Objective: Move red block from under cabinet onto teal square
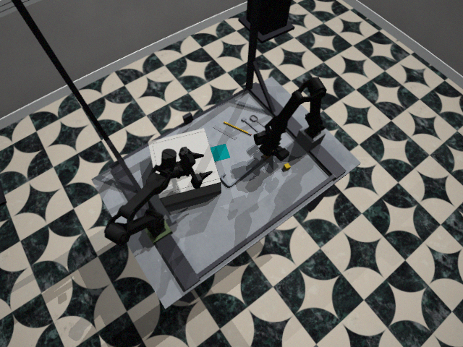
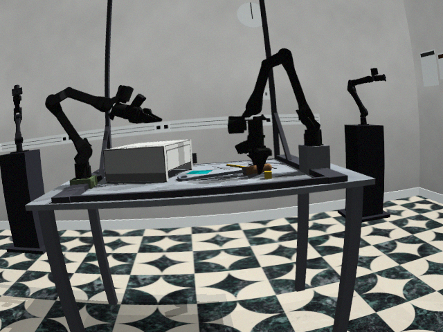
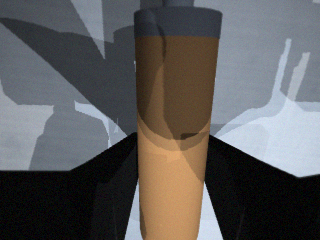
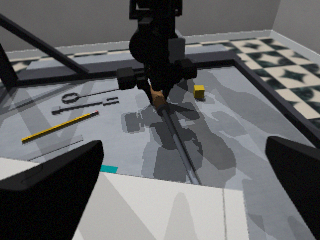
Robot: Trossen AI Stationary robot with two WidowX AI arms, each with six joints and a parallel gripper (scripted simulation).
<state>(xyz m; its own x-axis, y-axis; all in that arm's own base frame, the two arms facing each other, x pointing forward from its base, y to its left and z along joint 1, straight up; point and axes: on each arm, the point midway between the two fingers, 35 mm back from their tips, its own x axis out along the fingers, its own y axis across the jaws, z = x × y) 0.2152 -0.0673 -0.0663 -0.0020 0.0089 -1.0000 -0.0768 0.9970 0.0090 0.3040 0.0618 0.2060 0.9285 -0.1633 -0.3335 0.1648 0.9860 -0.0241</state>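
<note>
My left hand is 150 mm past the teal square, 230 mm to the left of it and 40 mm above it. From my left hand the other things lie so: small yellow cube (110 mm ahead, 20 mm to the left, 20 mm below); then yellow pencil (230 mm behind, 60 mm to the right, 30 mm below); then wooden-handled tool (10 mm behind, 130 mm to the right, 20 mm below).
</note>
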